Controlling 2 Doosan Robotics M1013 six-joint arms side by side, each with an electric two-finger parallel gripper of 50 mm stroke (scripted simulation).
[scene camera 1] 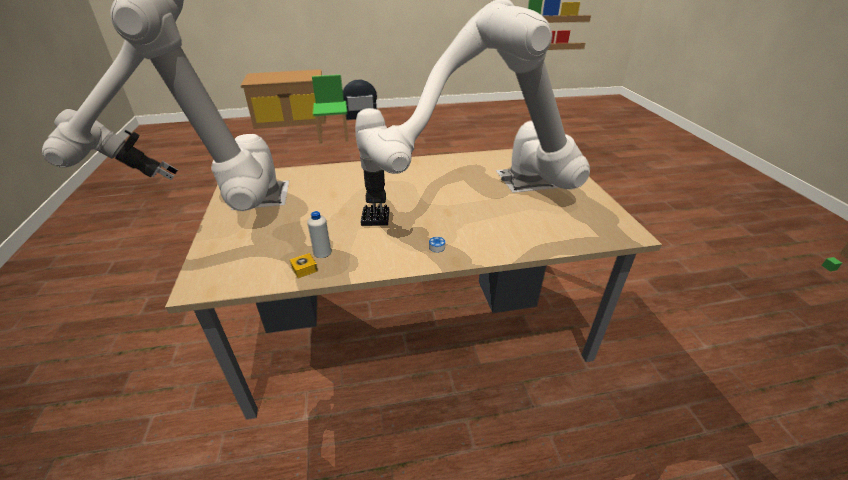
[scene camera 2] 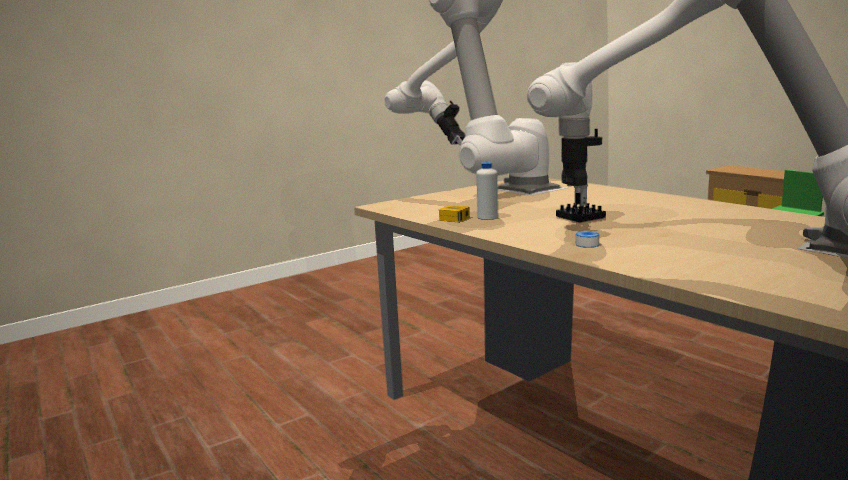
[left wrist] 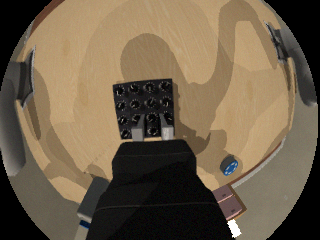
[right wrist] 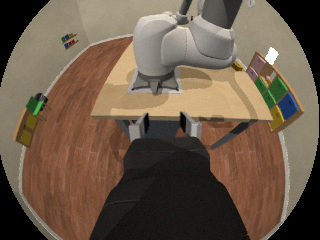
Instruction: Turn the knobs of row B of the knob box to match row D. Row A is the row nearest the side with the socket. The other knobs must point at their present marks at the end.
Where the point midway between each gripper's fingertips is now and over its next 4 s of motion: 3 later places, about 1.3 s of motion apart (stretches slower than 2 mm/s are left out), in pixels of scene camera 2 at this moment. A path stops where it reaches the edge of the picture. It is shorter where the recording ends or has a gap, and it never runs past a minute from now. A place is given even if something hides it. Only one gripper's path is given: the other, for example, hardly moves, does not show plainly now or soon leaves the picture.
My left gripper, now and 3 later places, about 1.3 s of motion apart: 580,204; 580,198; 581,192; 580,194
